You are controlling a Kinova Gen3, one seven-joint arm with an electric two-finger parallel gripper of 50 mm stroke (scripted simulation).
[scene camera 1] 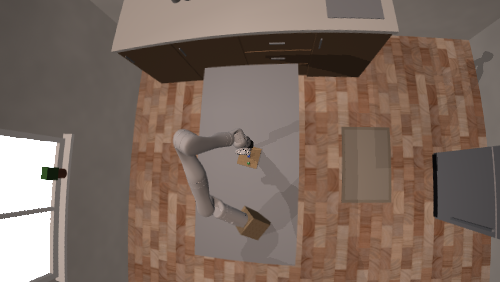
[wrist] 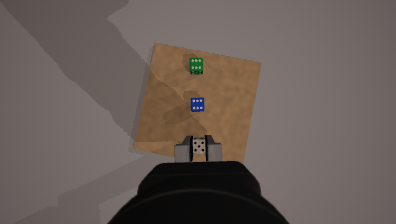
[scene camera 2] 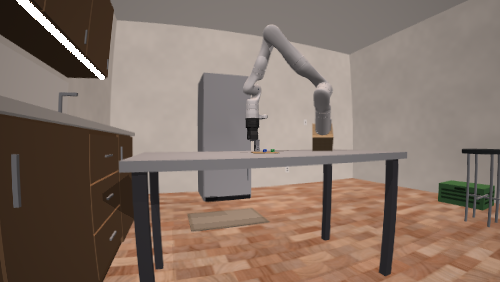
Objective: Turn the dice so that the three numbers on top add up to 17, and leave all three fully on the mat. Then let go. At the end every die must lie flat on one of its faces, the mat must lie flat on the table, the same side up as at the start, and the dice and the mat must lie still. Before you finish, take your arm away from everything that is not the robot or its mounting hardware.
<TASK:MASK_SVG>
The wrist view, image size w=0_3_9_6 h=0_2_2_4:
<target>my gripper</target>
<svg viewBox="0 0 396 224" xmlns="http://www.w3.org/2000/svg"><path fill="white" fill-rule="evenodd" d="M289 222L269 201L261 196L260 184L252 173L238 161L223 161L222 144L215 143L211 135L205 135L206 161L208 162L192 162L193 136L186 136L182 144L174 146L175 163L161 163L155 166L139 184L137 195L130 199L107 224L289 224Z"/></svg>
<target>mat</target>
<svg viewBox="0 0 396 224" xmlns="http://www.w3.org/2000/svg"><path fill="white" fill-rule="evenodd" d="M193 154L194 162L208 162L206 161L205 153ZM155 43L133 149L175 158L174 146L182 144L186 136L203 138L205 135L211 135L215 143L222 144L223 161L238 161L243 164L261 63ZM191 98L204 98L204 112L191 111ZM190 58L203 58L203 74L190 74Z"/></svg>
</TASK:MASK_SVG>
